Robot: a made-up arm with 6 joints.
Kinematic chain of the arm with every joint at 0, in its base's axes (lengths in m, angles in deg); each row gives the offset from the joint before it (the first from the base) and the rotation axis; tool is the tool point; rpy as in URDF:
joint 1: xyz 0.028 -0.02 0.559 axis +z
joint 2: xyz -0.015 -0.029 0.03 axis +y
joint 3: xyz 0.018 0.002 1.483 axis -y
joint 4: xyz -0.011 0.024 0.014 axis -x
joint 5: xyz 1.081 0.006 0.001 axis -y
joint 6: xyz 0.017 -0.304 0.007 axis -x
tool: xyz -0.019 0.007 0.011 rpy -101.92 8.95 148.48
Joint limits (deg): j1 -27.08..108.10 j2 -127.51..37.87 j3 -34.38..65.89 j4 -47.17..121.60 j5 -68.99..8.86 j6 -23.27..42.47
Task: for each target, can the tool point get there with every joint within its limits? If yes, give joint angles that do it. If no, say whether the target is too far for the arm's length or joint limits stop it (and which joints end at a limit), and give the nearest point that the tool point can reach.
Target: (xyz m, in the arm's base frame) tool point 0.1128 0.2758 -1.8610
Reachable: no: joint limits stop it (at a limit: joint 1, joint 2, joint 3, joint 5, joint 6) | nearest point -1.8802 1.0088 -0.8445 | short by 2.354 m
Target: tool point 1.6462 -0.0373 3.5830
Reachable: no: too far | nearest point 1.2623 -0.0332 2.8792 | short by 0.802 m
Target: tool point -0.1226 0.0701 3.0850
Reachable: yes | joints -15.26 -17.94 41.89 97.98 -44.81 36.22
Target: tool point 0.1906 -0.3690 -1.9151
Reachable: no: joint limits stop it (at a limit: joint 1, joint 2, joint 3, joint 5, joint 6) | nearest point 0.7108 -2.0759 -0.8486 | short by 2.079 m
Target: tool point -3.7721 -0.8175 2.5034
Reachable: no: too far | nearest point -2.2749 -0.5033 1.7462 | short by 1.707 m
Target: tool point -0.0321 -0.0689 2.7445
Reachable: yes | joints 58.12 -31.34 4.72 93.59 -59.64 20.97
